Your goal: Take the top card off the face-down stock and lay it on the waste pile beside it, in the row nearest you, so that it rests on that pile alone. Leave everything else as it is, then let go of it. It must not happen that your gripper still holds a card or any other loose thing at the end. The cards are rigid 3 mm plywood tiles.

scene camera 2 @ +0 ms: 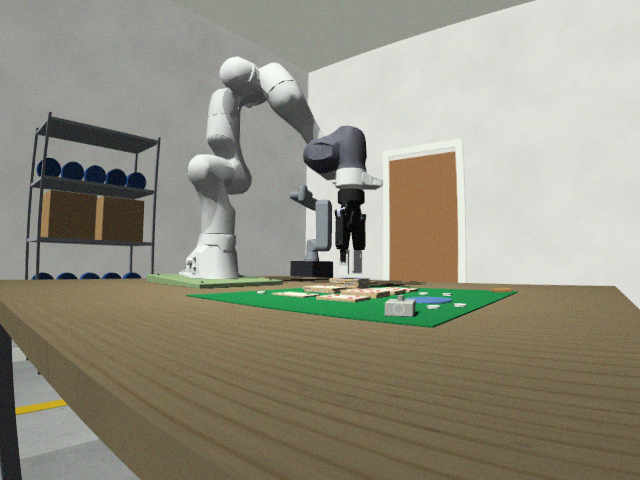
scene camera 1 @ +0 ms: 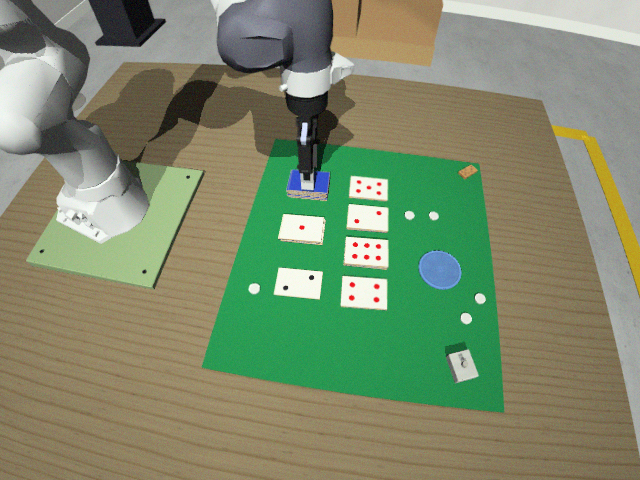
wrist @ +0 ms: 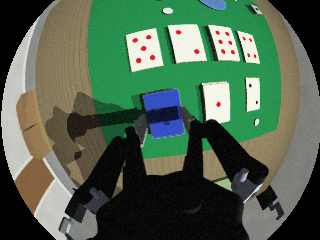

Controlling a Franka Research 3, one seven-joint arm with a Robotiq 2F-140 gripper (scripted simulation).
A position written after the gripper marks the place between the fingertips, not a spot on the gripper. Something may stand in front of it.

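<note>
Gripper (scene camera 2: 350,273), (scene camera 1: 309,176), (wrist: 163,117). Grey block (scene camera 1: 462,367). A card (wrist: 163,110). A card (scene camera 1: 298,283). Green mat (wrist: 118,92).
</note>
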